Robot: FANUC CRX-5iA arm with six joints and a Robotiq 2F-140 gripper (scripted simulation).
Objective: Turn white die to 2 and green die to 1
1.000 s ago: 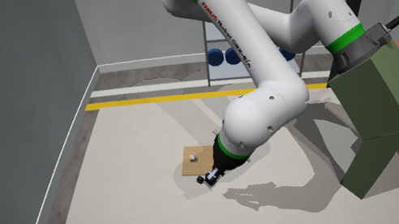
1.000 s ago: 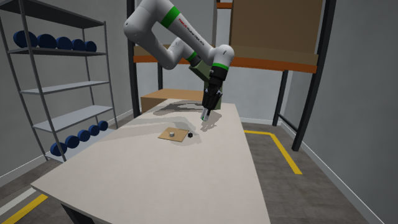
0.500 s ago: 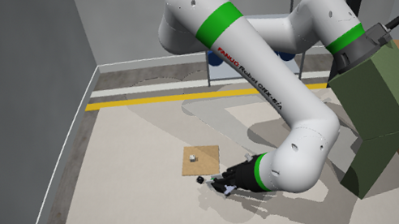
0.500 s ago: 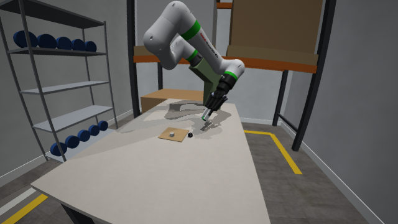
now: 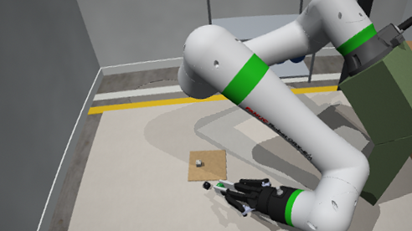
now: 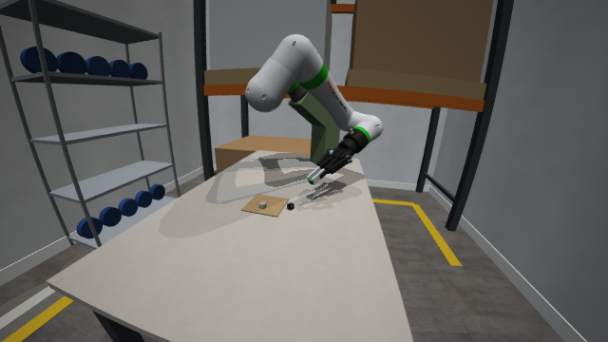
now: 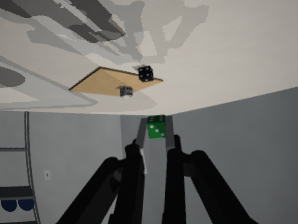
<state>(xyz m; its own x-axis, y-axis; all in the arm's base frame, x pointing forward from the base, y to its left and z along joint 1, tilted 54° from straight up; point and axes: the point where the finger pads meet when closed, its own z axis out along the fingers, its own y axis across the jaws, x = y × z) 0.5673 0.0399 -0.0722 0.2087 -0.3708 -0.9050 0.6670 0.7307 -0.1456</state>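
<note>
My gripper is now 110 mm above the black die, 90 mm to the left of it and 50 mm short of it. Round my hand: mat (190 mm to the right, 120 mm below, 30 mm ahead); then green die (20 mm to the right, 20 mm below, 10 mm ahead); then white die (190 mm to the right, 100 mm below, 60 mm ahead).
</note>
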